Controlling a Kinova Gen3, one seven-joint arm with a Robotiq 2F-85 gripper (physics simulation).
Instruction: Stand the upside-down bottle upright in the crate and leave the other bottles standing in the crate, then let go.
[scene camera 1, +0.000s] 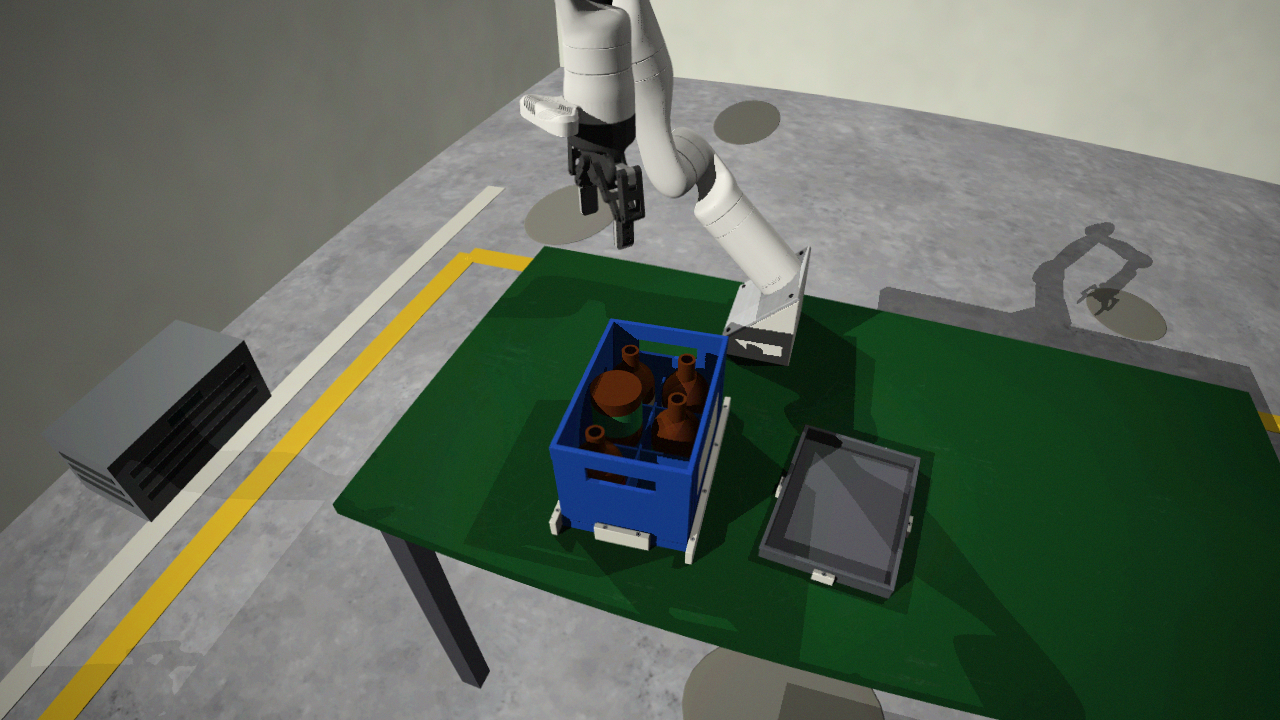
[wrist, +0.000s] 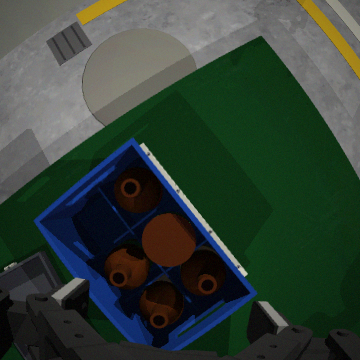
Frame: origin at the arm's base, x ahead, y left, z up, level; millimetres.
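Seen in the pictures: gripper, fingertip midpoint: (scene camera 1: 606, 229) (wrist: 168, 310); arm's base, origin of the base link: (scene camera 1: 781, 277).
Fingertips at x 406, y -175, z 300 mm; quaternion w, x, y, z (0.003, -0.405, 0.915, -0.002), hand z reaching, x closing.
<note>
Pixels of each thing's top centre, then the offset from my fingertips to it.
- blue crate, middle of its top: (wrist: 140, 260) (scene camera 1: 646, 387) 6 mm ahead, 49 mm left, 241 mm down
- upside-down brown bottle, middle of its top: (wrist: 168, 240) (scene camera 1: 615, 387) 7 mm ahead, 4 mm left, 253 mm down
A blue crate (scene camera 1: 617, 505) (wrist: 62, 242) with two rows of three compartments stands on the green table. The upside-down brown bottle (scene camera 1: 617, 389) (wrist: 168, 240) shows its flat round base upward in the middle compartment of the left row in the scene view; its neck is hidden. Four bottles stand neck up: front left (scene camera 1: 596, 435) (wrist: 137, 192), back left (scene camera 1: 631, 358) (wrist: 202, 270), middle right (scene camera 1: 673, 428) (wrist: 126, 265) and back right (scene camera 1: 686, 380) (wrist: 161, 300). The front right compartment is empty. My gripper (scene camera 1: 606, 227) (wrist: 168, 310) is open and empty, high above the crate, touching nothing.
A shallow grey tray (scene camera 1: 839, 510) (wrist: 40, 265) lies right of the crate in the scene view. White strips (scene camera 1: 708, 479) (wrist: 194, 209) edge the crate. The arm's base (scene camera 1: 760, 335) stands behind it. A grey box (scene camera 1: 161, 416) is on the floor at left.
</note>
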